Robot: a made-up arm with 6 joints.
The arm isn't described. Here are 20 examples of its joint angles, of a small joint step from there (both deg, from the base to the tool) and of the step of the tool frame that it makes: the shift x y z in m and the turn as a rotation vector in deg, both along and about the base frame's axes.
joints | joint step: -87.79 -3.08 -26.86 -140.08 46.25 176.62 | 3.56 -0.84 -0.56 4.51 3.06 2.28
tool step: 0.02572 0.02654 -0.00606 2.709 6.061 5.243
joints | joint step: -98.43 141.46 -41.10 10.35 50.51 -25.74 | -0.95 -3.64 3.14 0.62 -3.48 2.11
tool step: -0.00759 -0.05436 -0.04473 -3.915 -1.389 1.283
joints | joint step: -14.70 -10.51 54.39 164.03 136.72 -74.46 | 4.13 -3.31 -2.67 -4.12 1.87 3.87
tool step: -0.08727 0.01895 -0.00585 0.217 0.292 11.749
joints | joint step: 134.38 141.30 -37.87 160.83 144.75 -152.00 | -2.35 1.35 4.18 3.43 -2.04 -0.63
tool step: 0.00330 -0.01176 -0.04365 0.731 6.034 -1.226
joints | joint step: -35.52 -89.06 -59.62 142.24 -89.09 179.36 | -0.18 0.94 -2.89 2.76 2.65 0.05
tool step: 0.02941 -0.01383 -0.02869 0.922 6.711 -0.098
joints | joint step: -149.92 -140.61 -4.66 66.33 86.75 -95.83 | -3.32 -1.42 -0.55 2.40 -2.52 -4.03
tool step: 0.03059 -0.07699 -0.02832 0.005 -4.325 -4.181
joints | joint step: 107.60 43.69 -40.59 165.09 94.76 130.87 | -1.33 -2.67 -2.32 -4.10 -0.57 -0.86
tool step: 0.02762 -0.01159 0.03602 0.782 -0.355 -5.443
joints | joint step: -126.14 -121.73 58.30 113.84 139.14 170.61 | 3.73 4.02 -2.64 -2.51 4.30 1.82
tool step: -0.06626 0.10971 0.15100 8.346 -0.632 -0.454
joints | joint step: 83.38 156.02 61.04 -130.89 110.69 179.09 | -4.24 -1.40 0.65 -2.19 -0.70 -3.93
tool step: 0.02627 0.05864 0.00493 4.894 -2.774 -4.924
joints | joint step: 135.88 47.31 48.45 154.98 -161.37 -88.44 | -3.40 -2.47 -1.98 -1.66 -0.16 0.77
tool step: 0.08388 0.04641 0.04417 -1.292 2.086 -3.632
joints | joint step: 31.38 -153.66 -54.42 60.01 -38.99 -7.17 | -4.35 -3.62 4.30 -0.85 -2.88 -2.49
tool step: -0.06000 0.02945 -0.06960 6.090 -5.589 -0.913
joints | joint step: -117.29 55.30 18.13 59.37 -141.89 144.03 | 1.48 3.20 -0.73 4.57 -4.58 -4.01
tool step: 0.03987 -0.03532 -0.09186 7.768 6.533 2.419
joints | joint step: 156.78 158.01 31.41 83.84 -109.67 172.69 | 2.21 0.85 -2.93 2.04 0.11 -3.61
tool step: 0.05158 -0.02924 0.01638 -1.877 0.350 4.876
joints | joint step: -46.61 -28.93 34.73 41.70 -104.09 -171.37 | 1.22 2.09 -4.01 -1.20 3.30 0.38
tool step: 0.07406 -0.08687 -0.01208 1.728 3.762 3.538
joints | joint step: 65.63 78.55 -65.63 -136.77 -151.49 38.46 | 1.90 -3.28 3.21 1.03 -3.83 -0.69
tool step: -0.00114 0.02736 -0.01069 9.525 -0.757 0.703
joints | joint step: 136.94 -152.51 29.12 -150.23 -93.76 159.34 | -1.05 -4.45 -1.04 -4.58 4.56 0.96
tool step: -0.07569 0.03358 -0.09141 3.317 -3.427 1.634
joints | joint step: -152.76 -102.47 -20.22 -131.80 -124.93 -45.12 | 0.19 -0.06 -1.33 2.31 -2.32 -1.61
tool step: -0.02107 -0.00246 -0.00667 3.056 0.741 -2.653
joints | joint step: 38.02 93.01 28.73 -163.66 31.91 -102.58 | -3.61 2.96 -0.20 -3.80 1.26 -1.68
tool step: 0.02932 -0.08116 -0.06690 -1.609 3.972 -8.856
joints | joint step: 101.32 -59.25 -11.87 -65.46 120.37 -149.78 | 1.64 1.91 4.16 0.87 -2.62 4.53
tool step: 0.01088 0.00434 0.05500 -2.466 -0.166 3.101
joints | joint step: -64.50 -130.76 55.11 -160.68 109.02 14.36 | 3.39 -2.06 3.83 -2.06 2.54 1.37
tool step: -0.06874 -0.06349 -0.11067 -3.850 0.765 2.582
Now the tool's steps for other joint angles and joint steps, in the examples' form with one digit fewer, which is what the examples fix.
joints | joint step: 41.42 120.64 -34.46 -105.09 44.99 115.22 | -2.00 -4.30 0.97 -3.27 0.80 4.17
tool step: 0.0464 0.0400 0.0027 1.23 -1.84 -2.24
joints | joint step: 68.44 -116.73 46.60 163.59 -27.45 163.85 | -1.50 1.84 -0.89 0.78 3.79 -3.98
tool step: -0.0424 0.0156 0.0677 -6.79 -1.01 -3.19
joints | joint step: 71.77 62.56 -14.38 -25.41 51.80 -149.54 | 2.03 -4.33 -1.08 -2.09 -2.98 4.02
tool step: -0.0382 0.0130 0.0772 -1.21 -1.21 2.13
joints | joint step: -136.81 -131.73 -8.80 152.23 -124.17 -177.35 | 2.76 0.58 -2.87 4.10 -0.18 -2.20
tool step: -0.0611 0.0182 0.0400 0.73 -2.78 -2.62
